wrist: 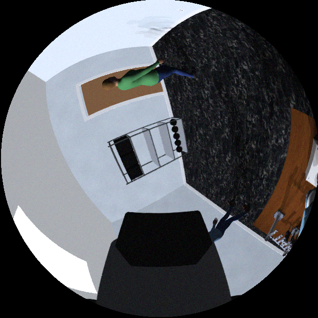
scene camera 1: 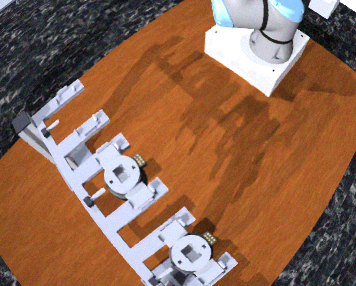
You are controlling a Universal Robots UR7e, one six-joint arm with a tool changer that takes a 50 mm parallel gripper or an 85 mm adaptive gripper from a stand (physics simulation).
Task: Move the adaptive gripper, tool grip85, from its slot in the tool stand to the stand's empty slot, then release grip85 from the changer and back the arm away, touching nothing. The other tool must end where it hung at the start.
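Places are measured from the arm's base along level axes (x ahead, y left, z up), in metres.
Pixels of known places: arm's base, origin of the base link: (scene camera 1: pixel 270 46).
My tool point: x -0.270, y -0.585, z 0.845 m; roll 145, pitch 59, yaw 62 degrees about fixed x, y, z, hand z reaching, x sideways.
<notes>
Ahead of a thing's pixels: the offset from my tool point to its top centre. Level surfaces: height alone.
The pale tool stand (scene camera 1: pixel 107 234) (wrist: pixel 278 216) runs along the left of the scene view, and part of it shows small at the lower right of the wrist view. Its slot at the upper left is empty. One tool @[0.605 m left, 0.886 m ahead, 0.651 m down] (scene camera 1: pixel 132 175) hangs in the middle slot and another tool @[0.783 m left, 0.910 m ahead, 0.651 m down] (scene camera 1: pixel 202 254) in the lower slot. Both show round top plates with gold contacts. Their fingers are hidden below, and I cannot tell which is grip85. No arm part shows at either tool. A black shape at my wrist (wrist: pixel 162 240) fills the lower middle of the wrist view; no fingers show there.
The white robot base (scene camera 1: pixel 235 62) stands on the wooden table @[0.951 m down] (scene camera 1: pixel 165 150) (wrist: pixel 280 185), with the lower arm (scene camera 1: pixel 272 42) above it. Arm shadows cross the table. A person in green (wrist: pixel 140 80), a second person (wrist: pixel 225 227) and a shelf rack (wrist: pixel 151 145) show in the wrist view.
</notes>
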